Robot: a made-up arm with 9 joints. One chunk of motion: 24 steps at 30 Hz.
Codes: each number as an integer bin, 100 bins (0 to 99) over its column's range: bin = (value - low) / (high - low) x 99, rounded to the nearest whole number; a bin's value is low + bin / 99 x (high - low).
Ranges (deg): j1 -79..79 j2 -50..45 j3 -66..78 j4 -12..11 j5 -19..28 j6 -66..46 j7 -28..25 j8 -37..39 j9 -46..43
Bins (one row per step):
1: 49 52 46 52 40 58 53 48 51
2: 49 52 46 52 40 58 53 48 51
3: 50 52 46 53 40 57 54 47 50
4: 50 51 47 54 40 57 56 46 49
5: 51 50 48 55 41 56 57 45 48
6: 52 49 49 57 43 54 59 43 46
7: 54 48 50 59 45 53 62 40 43
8: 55 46 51 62 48 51 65 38 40
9: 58 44 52 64 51 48 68 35 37
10: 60 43 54 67 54 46 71 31 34
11: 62 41 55 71 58 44 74 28 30
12: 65 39 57 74 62 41 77 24 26
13: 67 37 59 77 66 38 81 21 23
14: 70 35 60 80 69 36 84 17 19
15: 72 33 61 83 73 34 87 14 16
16: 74 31 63 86 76 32 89 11 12
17: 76 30 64 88 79 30 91 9 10
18: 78 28 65 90 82 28 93 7 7
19: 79 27 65 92 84 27 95 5 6
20: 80 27 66 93 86 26 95 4 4
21: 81 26 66 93 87 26 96 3 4
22: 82 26 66 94 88 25 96 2 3
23: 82 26 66 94 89 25 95 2 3
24: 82 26 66 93 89 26 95 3 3
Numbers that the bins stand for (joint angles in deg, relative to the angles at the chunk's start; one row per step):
1: -0.80 -0.10 0.91 0.08 -0.01 -0.38 0.37 -0.15 -0.15
2: -0.80 -0.10 0.91 0.08 -0.01 -0.38 0.37 -0.15 -0.15
3: 0.80 -0.10 0.91 0.31 -0.01 -1.52 0.91 -0.92 -1.05
4: 0.80 -1.06 2.36 0.55 -0.01 -1.52 1.98 -1.69 -1.95
5: 2.39 -2.02 3.82 0.78 0.46 -2.65 2.52 -2.45 -2.85
6: 3.99 -2.98 5.27 1.24 1.41 -4.91 3.59 -3.99 -4.65
7: 7.18 -3.94 6.73 1.71 2.36 -6.04 5.19 -6.29 -7.34
8: 8.78 -5.86 8.18 2.40 3.79 -8.30 6.80 -7.83 -10.04
9: 13.57 -7.78 9.64 2.87 5.21 -11.70 8.40 -10.13 -12.74
10: 16.76 -8.74 12.55 3.57 6.64 -13.96 10.01 -13.20 -15.43
11: 19.95 -10.66 14.00 4.49 8.54 -16.22 11.62 -15.51 -19.03
12: 24.74 -12.58 16.91 5.19 10.43 -19.62 13.22 -18.58 -22.63
13: 27.93 -14.49 19.82 5.89 12.33 -23.01 15.36 -20.88 -25.32
14: 32.72 -16.41 21.27 6.59 13.76 -25.27 16.97 -23.95 -28.92
15: 35.91 -18.33 22.73 7.28 15.66 -27.54 18.58 -26.25 -31.62
16: 39.10 -20.25 25.64 7.98 17.08 -29.80 19.65 -28.56 -35.21
17: 42.29 -21.21 27.09 8.44 18.51 -32.06 20.72 -30.09 -37.01
18: 45.48 -23.13 28.55 8.91 19.93 -34.32 21.79 -31.63 -39.71
19: 47.08 -24.09 28.55 9.37 20.88 -35.45 22.86 -33.16 -40.61
20: 48.68 -24.09 30.00 9.61 21.83 -36.59 22.86 -33.93 -42.40
21: 50.27 -25.05 30.00 9.61 22.30 -36.59 23.39 -34.70 -42.40
22: 51.87 -25.05 30.00 9.84 22.78 -37.72 23.39 -35.46 -43.30
23: 51.87 -25.05 30.00 9.84 23.25 -37.72 22.86 -35.46 -43.30
24: 51.87 -25.05 30.00 9.61 23.25 -36.59 22.86 -34.70 -43.30

